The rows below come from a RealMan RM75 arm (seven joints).
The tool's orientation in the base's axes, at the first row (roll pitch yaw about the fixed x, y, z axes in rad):
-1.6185 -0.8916 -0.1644
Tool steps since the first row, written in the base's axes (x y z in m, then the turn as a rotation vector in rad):
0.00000 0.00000 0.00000 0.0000 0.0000 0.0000
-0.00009 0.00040 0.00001 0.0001 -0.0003 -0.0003
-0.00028 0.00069 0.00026 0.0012 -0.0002 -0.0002
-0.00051 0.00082 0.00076 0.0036 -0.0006 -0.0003
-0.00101 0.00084 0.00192 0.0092 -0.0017 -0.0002
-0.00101 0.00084 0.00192 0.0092 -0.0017 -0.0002
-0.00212 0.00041 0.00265 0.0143 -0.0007 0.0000
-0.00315 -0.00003 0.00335 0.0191 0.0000 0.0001
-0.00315 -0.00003 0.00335 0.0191 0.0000 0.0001
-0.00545 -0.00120 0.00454 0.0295 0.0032 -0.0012
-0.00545 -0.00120 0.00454 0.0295 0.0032 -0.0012
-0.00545 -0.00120 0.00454 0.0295 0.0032 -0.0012
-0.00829 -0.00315 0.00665 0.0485 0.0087 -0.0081
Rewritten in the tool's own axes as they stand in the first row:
0.00000 0.00000 0.00000 0.0000 0.0000 0.0000
-0.00009 -0.00014 0.00037 -0.0001 0.0003 -0.0003
-0.00004 -0.00050 0.00061 0.0006 0.0011 0.0001
0.00019 -0.00101 0.00068 0.0021 0.0030 0.0001
0.00078 -0.00212 0.00056 0.0057 0.0074 0.0002
0.00078 -0.00212 0.00056 0.0057 0.0074 0.0002
0.00071 -0.00334 -0.00010 0.0089 0.0110 0.0022
0.00066 -0.00449 -0.00076 0.0119 0.0144 0.0038
0.00066 -0.00449 -0.00076 0.0119 0.0144 0.0038
0.00028 -0.00678 -0.00240 0.0170 0.0226 0.0091
0.00028 -0.00678 -0.00240 0.0170 0.0226 0.0091
0.00028 -0.00678 -0.00240 0.0170 0.0226 0.0091
0.00036 -0.00992 -0.00494 0.0229 0.0404 0.0185

